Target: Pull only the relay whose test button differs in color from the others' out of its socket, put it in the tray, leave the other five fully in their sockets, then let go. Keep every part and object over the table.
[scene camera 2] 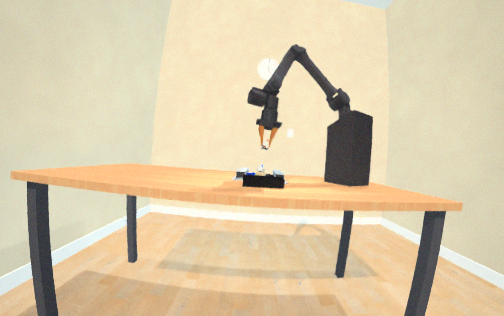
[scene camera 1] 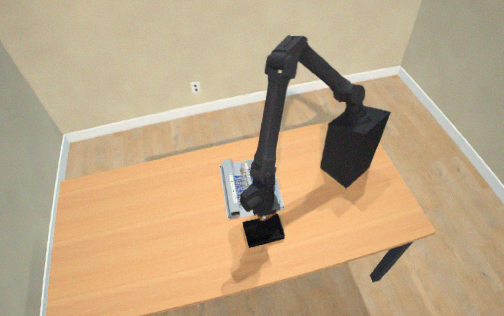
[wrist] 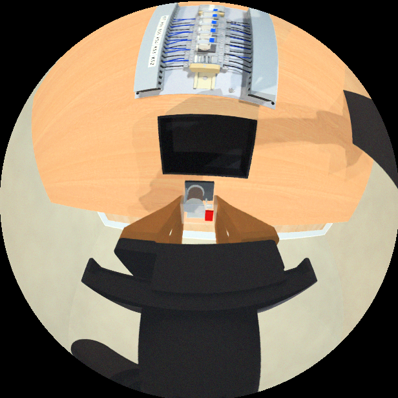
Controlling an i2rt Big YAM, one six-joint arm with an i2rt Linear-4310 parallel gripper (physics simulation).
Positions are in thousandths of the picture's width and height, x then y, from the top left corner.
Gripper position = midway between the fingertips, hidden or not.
Note:
In view: my gripper (wrist: 499, 504) and a grey panel (wrist: 446, 202).

